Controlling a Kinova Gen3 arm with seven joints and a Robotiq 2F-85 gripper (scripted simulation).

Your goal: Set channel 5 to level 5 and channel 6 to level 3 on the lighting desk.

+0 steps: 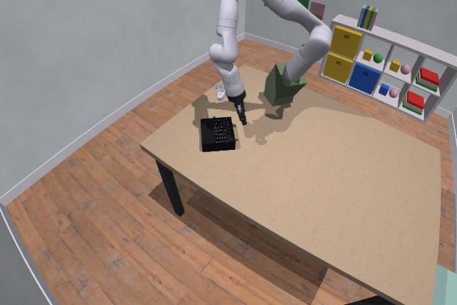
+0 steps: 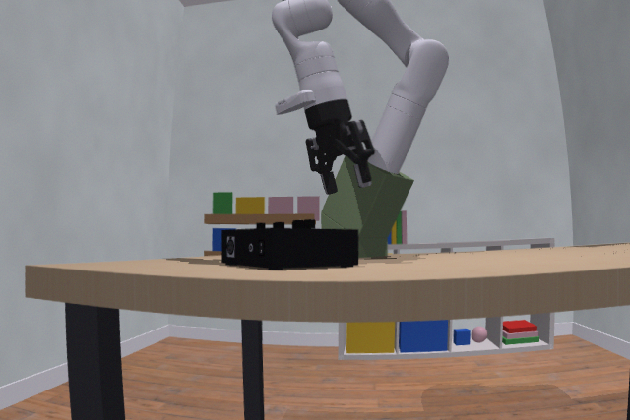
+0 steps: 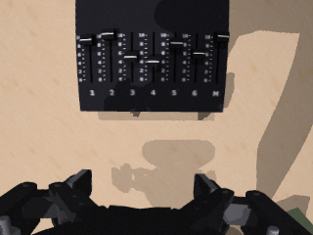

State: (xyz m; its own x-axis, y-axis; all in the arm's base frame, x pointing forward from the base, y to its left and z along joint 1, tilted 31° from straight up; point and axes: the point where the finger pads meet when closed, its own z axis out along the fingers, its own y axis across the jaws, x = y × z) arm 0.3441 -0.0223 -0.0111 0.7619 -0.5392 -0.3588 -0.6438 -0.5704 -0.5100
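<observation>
Now: hand 70 mm short of the channel 5 fader, 100 mm to the left of it and 60 mm above it. The rest, counted from my hand: channel 6 fader 50 mm ahead, 110 mm to the right, 60 mm below.
</observation>
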